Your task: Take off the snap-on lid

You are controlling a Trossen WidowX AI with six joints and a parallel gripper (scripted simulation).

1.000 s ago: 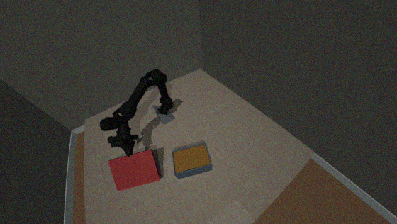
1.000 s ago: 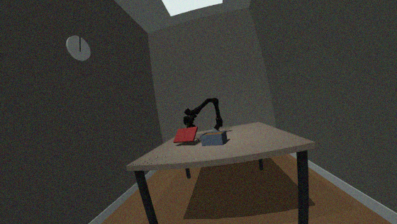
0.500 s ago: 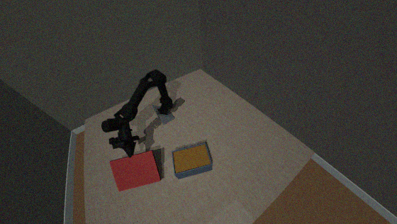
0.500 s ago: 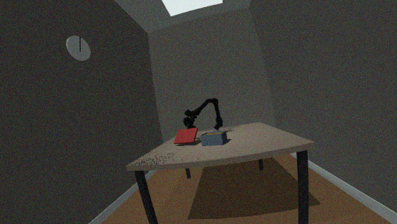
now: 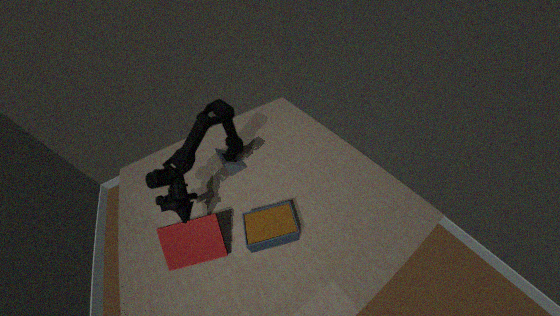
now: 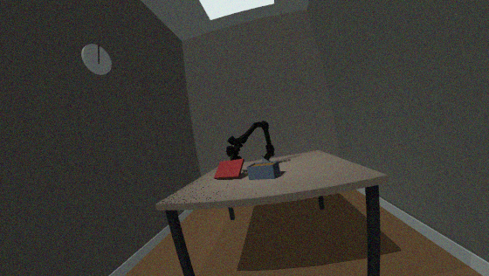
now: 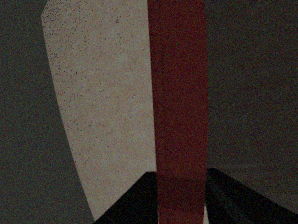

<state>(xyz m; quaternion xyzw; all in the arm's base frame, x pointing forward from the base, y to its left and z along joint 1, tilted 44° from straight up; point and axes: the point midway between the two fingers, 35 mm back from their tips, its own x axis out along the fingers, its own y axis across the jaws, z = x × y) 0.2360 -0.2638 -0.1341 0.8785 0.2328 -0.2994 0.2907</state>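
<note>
Now: gripper tip 6 cm short of the lid, 5 cm above it and 2 cm to the left of it. The rest, counted from my gripper tip: blue storage box: 26 cm to the left, 18 cm ahead, 8 cm below.
</note>
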